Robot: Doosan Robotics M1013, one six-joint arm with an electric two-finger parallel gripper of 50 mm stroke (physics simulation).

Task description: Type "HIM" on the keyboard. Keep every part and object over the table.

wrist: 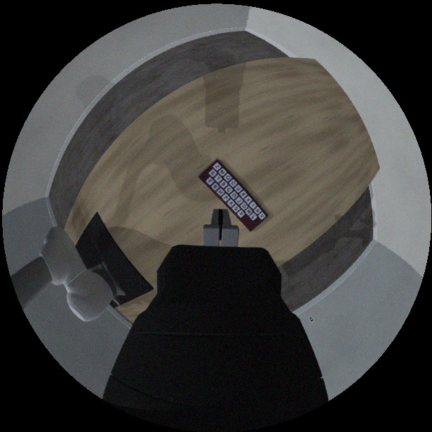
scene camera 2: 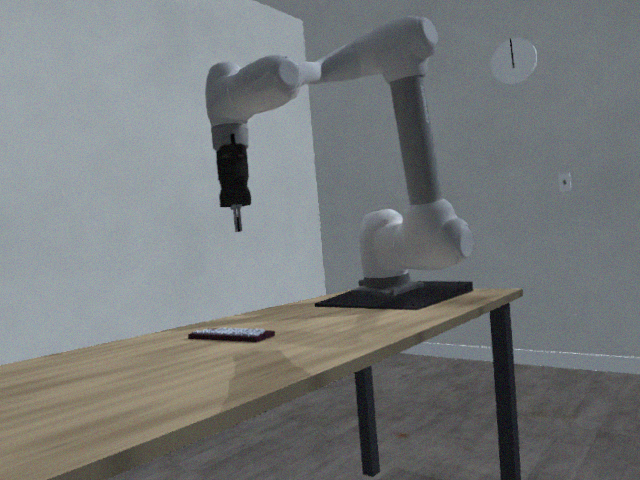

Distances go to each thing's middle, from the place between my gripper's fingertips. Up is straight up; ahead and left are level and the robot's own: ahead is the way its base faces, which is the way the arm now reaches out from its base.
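Relative to the keyboard (scene camera 2: pixel 225 334), my gripper is 240 mm above it, 40 mm short of it and 20 mm to the left of it.
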